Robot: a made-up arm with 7 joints.
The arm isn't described. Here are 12 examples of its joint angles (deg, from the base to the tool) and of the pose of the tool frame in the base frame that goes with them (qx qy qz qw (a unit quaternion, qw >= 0); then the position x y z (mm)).
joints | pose
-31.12 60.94 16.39 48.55 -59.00 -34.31 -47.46 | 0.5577 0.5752 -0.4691 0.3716 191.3 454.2 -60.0
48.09 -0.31 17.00 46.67 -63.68 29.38 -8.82 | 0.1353 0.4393 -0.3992 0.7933 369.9 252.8 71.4
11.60 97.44 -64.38 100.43 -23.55 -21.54 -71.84 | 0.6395 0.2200 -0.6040 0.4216 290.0 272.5 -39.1
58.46 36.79 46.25 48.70 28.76 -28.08 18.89 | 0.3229 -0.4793 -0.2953 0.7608 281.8 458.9 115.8
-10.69 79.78 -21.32 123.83 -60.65 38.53 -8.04 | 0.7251 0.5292 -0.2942 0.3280 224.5 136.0 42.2
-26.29 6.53 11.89 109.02 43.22 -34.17 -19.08 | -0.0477 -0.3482 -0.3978 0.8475 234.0 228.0 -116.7
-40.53 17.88 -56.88 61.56 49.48 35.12 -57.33 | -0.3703 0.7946 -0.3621 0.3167 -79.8 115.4 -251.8
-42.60 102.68 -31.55 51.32 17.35 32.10 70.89 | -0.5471 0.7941 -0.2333 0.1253 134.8 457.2 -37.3
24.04 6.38 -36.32 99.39 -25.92 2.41 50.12 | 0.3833 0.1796 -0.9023 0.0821 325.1 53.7 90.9
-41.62 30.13 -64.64 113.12 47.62 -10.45 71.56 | 0.4694 0.3634 0.7680 0.2402 -5.2 -9.1 -136.4
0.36 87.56 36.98 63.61 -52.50 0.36 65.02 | 0.0711 0.8455 -0.2954 0.4392 192.1 400.0 234.9
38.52 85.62 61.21 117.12 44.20 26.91 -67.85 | 0.4385 -0.5316 0.1074 0.7166 11.9 258.0 296.6
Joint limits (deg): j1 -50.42..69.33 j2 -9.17..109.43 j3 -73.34..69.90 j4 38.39..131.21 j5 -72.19..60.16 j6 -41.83..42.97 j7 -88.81..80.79
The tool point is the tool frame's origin. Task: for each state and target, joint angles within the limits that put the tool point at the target. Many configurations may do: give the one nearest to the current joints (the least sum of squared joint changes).
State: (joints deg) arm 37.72 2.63 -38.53 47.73 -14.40 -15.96 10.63
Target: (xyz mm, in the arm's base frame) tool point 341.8 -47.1 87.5
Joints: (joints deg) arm 34.96 -9.17 -51.71 75.85 -17.75 -9.06 12.56
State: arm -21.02 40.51 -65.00 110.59 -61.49 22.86 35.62
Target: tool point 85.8 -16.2 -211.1
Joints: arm -21.78 14.73 -73.34 71.62 -55.00 -0.48 30.94
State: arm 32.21 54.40 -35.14 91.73 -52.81 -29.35 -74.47
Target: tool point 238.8 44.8 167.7
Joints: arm 30.49 46.62 -51.51 123.92 -66.77 -29.87 -73.30
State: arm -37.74 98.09 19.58 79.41 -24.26 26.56 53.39
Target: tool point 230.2 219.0 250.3
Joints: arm -11.06 109.43 38.74 94.73 -30.14 15.38 46.69
